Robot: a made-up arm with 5 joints. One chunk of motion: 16 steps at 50 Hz.
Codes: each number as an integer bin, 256 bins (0 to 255) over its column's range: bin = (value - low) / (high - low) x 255, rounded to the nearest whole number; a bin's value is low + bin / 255 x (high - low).
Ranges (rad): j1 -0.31..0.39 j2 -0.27..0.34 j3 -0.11..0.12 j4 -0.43..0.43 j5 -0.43..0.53
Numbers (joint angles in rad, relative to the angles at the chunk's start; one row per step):
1: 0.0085 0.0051 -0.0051 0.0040 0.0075
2: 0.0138 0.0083 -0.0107 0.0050 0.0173
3: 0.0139 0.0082 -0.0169 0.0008 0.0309
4: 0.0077 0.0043 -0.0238 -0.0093 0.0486
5: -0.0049 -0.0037 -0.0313 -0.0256 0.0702
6: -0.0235 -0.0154 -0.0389 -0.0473 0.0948
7: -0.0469 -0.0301 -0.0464 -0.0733 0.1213
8: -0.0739 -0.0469 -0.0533 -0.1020 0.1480
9: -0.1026 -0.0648 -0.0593 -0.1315 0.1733
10: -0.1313 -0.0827 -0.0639 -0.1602 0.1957
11: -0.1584 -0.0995 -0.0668 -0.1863 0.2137
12: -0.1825 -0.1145 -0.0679 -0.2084 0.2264
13: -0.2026 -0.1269 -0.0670 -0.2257 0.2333
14: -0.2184 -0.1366 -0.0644 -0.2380 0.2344
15: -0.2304 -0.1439 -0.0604 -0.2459 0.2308
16: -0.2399 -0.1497 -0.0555 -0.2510 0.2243
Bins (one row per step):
1: 116 115 116 129 116
2: 118 116 110 129 119
3: 118 116 103 128 122
4: 116 115 96 125 127
5: 111 111 87 120 133
6: 104 106 79 113 139
7: 96 100 71 106 146
8: 86 93 63 97 154
9: 76 86 56 89 160
10: 65 78 51 80 166
11: 55 71 48 72 171
12: 46 65 47 66 174
13: 39 60 48 61 176
14: 33 56 51 57 176
15: 29 53 55 55 176
16: 26 50 60 53 174

